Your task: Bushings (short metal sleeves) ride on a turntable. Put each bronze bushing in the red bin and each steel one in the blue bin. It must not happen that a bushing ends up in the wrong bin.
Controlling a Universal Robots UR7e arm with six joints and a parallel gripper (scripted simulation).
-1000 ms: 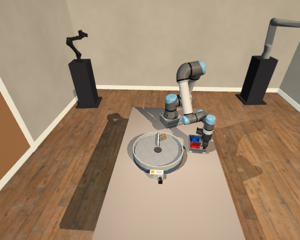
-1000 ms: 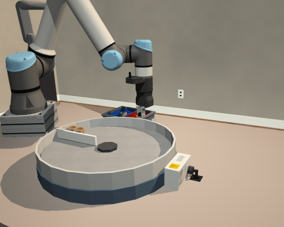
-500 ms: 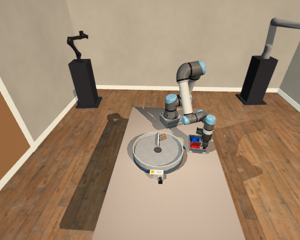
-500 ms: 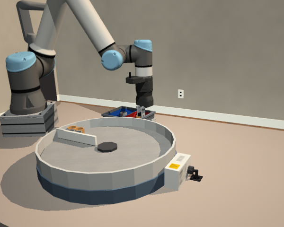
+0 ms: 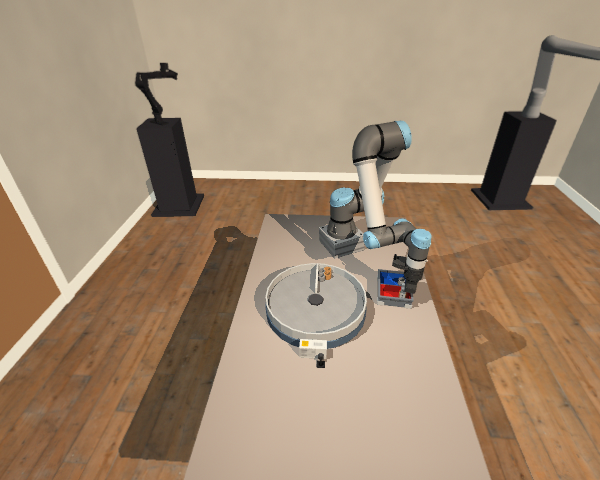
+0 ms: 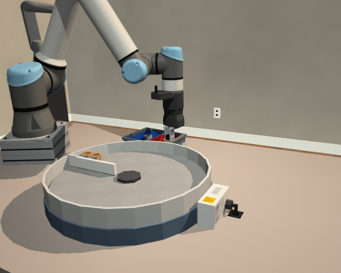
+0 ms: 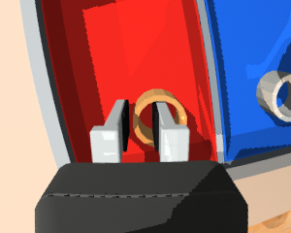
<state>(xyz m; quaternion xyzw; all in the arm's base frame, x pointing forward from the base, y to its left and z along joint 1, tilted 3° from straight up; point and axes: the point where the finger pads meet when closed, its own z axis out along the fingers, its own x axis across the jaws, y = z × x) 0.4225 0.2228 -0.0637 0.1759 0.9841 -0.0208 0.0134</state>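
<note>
The bin lies 50 mm behind my hand, 30 mm to the right of it and 10 mm below it. The rest, counted from my hand: round turntable: 390 mm to the right, 50 mm ahead, 20 mm above.
</note>
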